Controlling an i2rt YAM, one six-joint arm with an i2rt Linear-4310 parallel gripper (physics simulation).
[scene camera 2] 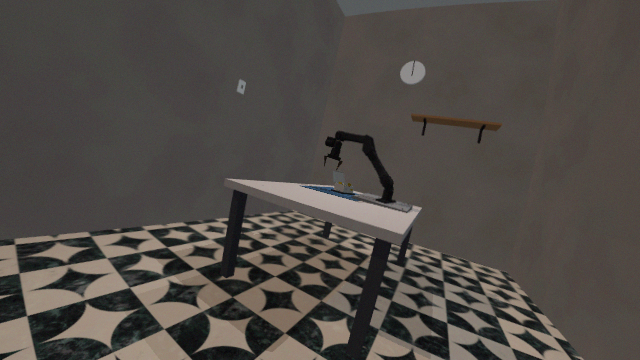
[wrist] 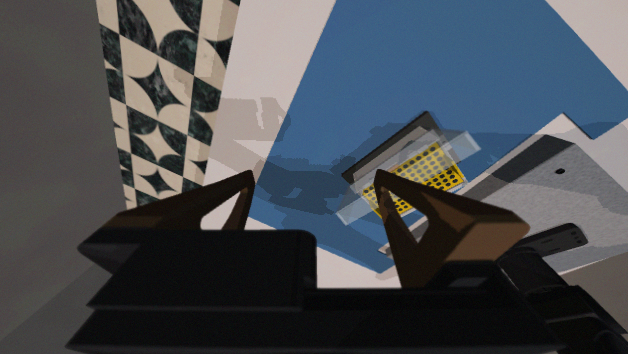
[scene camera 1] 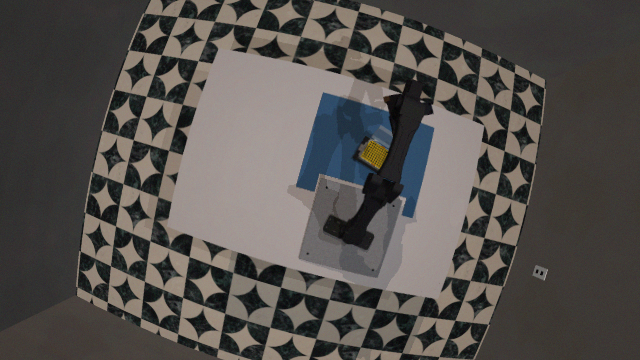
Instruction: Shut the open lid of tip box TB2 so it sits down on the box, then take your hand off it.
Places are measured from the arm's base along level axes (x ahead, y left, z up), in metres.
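Pixels of known places: gripper, between the fingertips: (scene camera 2: 330,168) (wrist: 314,176); arm's base, origin of its link: (scene camera 2: 385,201) (wrist: 510,252) (scene camera 1: 348,232).
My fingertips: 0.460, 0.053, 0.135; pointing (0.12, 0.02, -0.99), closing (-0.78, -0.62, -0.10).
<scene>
Ahead of a thing's pixels: the offset from my fingertips to its middle, as dx, dy, dz. Level surfaces: height alone.
Tip box TB2 @[-0.142, -0.023, -0.090] (scene camera 1: 374,153) (scene camera 2: 343,188) (wrist: 452,179) is a small box with a dark base and a yellow perforated tip rack, on the blue mat @[dz -0.154] (scene camera 1: 325,130) (wrist: 400,60). No label can be read. Its clear lid @[-0.075, -0.030, -0.050] (scene camera 1: 382,134) (scene camera 2: 339,177) (wrist: 352,212) stands open and upright along one long side; in the wrist view it overlaps the yellow rack. My gripper (scene camera 2: 332,166) (wrist: 314,176) is open with nothing between the fingers. It hangs above the lid's top edge, slightly to its far side from the arm base. In scene camera 1 the arm mostly hides it.
The arm's grey base plate (scene camera 1: 320,240) (wrist: 530,200) lies beside the blue mat, close to the box. The arm (scene camera 1: 402,145) (scene camera 2: 377,160) reaches over the mat and covers part of the box in scene camera 1. The white table @[dz -0.157] (scene camera 1: 240,140) (scene camera 2: 300,197) carries everything.
</scene>
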